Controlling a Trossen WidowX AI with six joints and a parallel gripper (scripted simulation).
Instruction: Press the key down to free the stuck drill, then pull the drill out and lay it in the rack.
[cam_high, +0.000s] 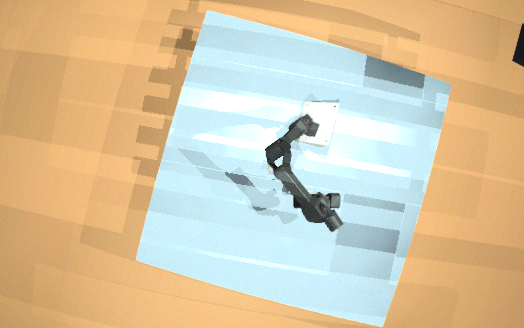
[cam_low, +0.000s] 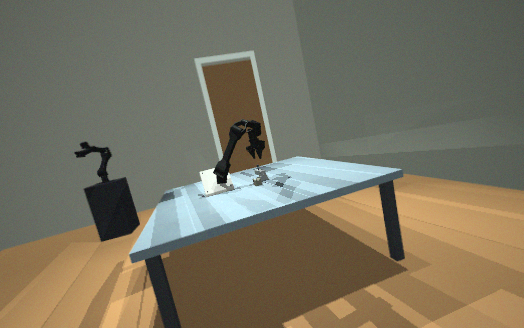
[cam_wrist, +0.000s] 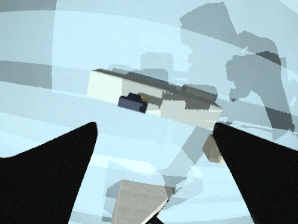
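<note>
My gripper tip is now 100 mm above the drill and 40 mm to the left of it. Also, from my gripper tip: pale grey holder block (110 mm below, 20 mm to the right, 10 mm behind); dark stub (80 mm below, 20 mm to the left, 10 mm behind).
</note>
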